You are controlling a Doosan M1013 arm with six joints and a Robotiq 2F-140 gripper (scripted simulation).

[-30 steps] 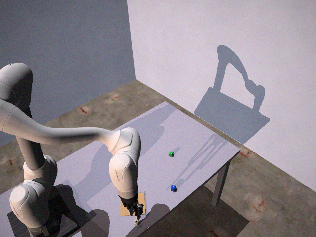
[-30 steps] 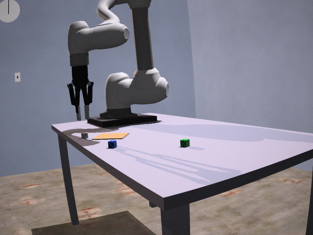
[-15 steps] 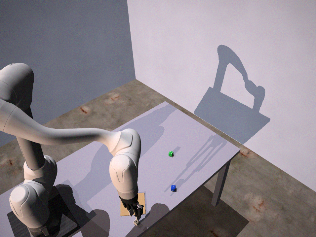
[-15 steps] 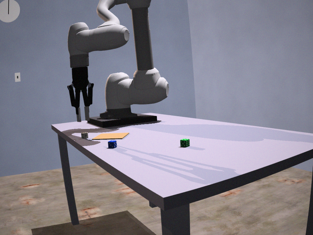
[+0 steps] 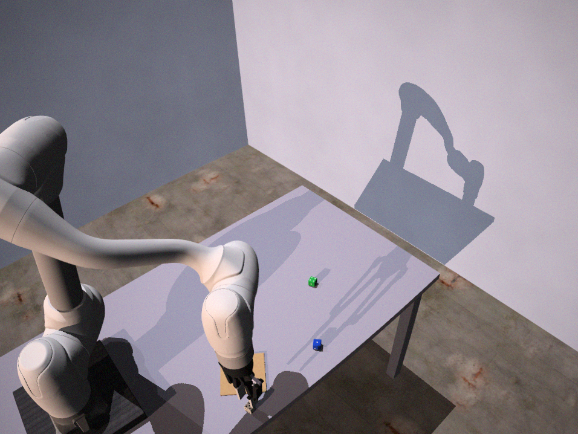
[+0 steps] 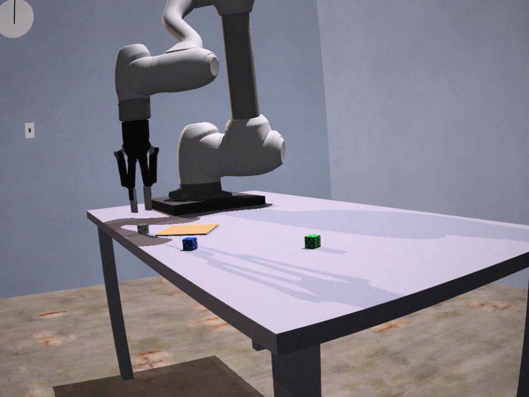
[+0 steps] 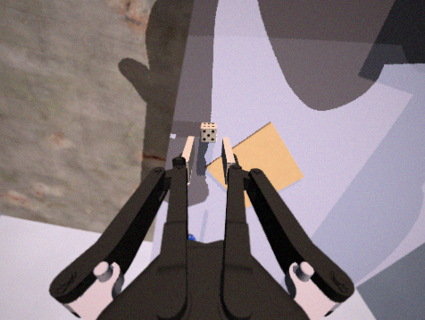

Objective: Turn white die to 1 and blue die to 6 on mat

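Right now the white die is 80 mm below my hand. From my hand the other things lie so: green die: 470 mm ahead, 230 mm to the left, 80 mm below; then tan mat: 110 mm to the left, 90 mm below, 60 mm ahead; then blue die: 300 mm ahead, 80 mm below, 30 mm to the left.
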